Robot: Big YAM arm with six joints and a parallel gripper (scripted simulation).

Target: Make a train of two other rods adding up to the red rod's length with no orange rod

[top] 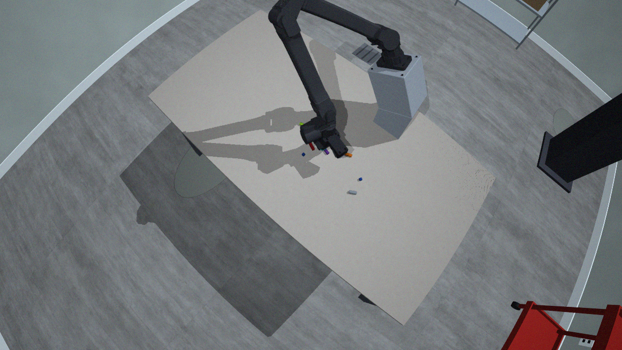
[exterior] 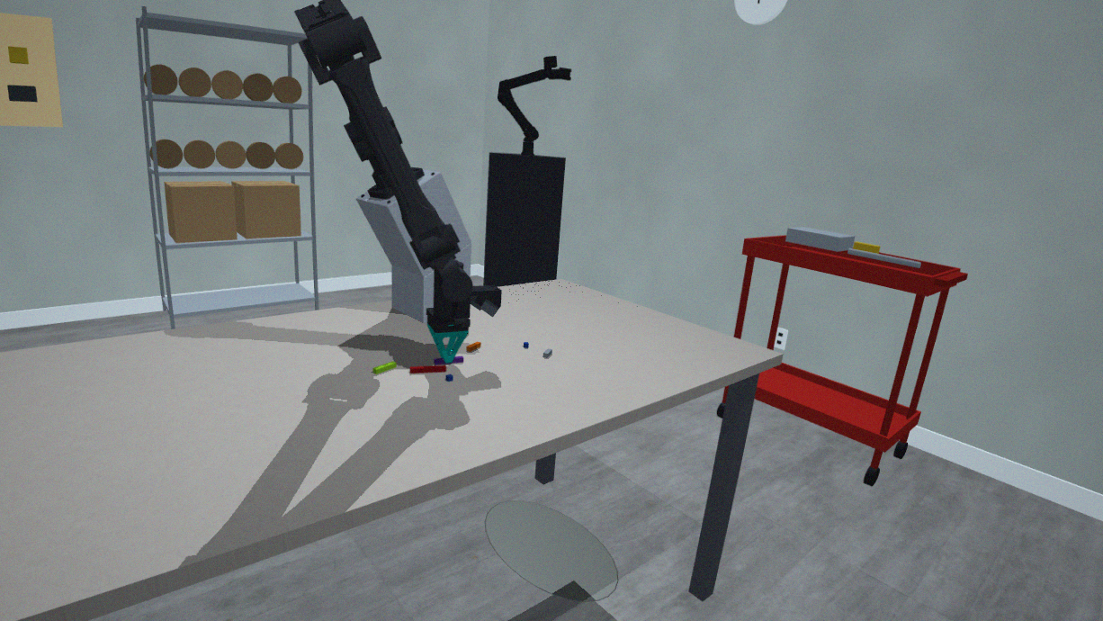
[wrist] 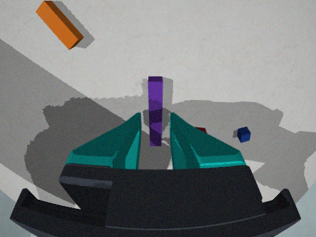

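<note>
My hand is 1 cm above the purple rod. Round my hand: red rod: 6 cm to the right, 2 cm ahead, 1 cm below; then lime rod: 12 cm to the right, 4 cm behind, 1 cm below; then orange rod: 10 cm to the left, 3 cm behind, 1 cm below.
</note>
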